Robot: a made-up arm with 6 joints.
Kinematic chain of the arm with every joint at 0, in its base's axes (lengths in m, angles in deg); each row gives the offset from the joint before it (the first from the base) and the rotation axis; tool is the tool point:
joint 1: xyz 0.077 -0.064 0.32 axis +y
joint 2: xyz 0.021 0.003 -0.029 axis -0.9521 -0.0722 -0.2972
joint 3: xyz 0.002 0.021 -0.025 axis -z
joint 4: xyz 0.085 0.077 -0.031 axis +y
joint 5: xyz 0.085 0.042 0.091 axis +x
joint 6: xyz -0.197 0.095 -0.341 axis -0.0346 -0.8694 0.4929
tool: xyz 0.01 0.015 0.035
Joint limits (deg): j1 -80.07..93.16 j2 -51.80..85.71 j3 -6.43..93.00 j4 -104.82..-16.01 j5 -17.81..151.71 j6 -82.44..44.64
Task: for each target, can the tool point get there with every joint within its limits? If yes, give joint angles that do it. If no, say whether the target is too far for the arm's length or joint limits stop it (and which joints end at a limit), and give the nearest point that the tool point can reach.
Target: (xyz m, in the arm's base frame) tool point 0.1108 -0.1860 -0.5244
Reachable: no: too far | nearest point 0.0989 -0.1402 -0.2268 | short by 0.301 m
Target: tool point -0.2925 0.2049 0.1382
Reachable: yes | joints 76.49 55.57 16.45 -56.07 98.90 12.61
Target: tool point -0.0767 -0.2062 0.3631
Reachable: no: joint limits stop it (at a limit: joint 3, joint 4, joint 5) | nearest point -0.1625 -0.2717 0.3872 | short by 0.111 m
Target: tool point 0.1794 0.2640 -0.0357
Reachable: yes | joints 20.91 31.78 21.37 -24.00 61.00 16.61
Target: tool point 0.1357 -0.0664 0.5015
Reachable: no: joint limits stop it (at a limit: joint 3, joint 5) | nearest point 0.1804 -0.0702 0.6397 | short by 0.145 m
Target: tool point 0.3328 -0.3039 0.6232
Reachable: yes | joints -61.29 68.89 67.53 -46.64 33.24 -14.41
